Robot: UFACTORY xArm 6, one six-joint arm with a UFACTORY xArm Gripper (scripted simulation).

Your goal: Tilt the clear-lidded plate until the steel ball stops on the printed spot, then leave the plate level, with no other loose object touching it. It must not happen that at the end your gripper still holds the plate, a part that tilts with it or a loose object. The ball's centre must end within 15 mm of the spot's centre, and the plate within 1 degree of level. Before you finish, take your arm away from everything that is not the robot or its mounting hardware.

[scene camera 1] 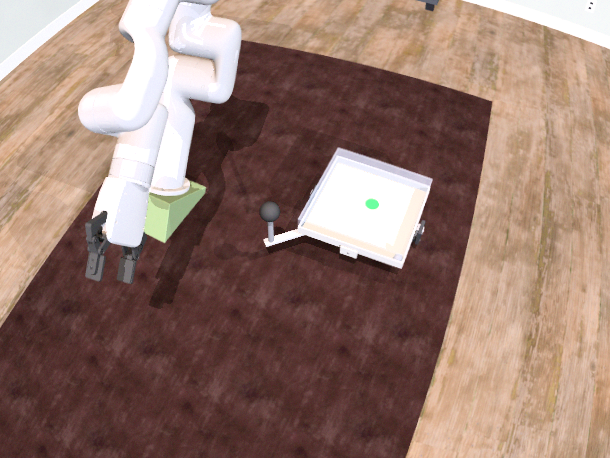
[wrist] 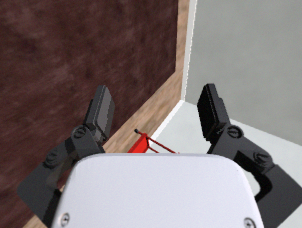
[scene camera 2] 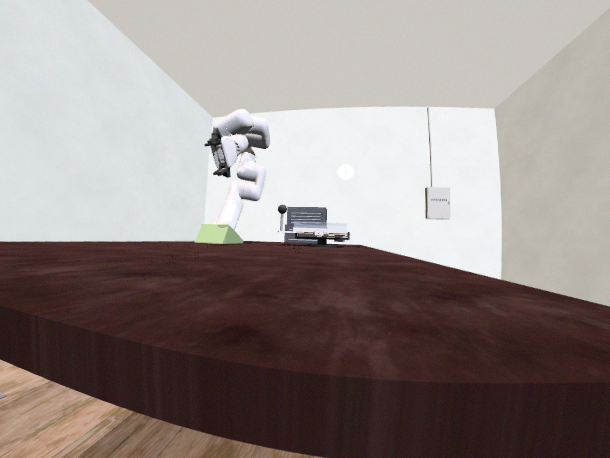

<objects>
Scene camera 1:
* my gripper: 109, 280
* square white plate: 365, 206
</objects>
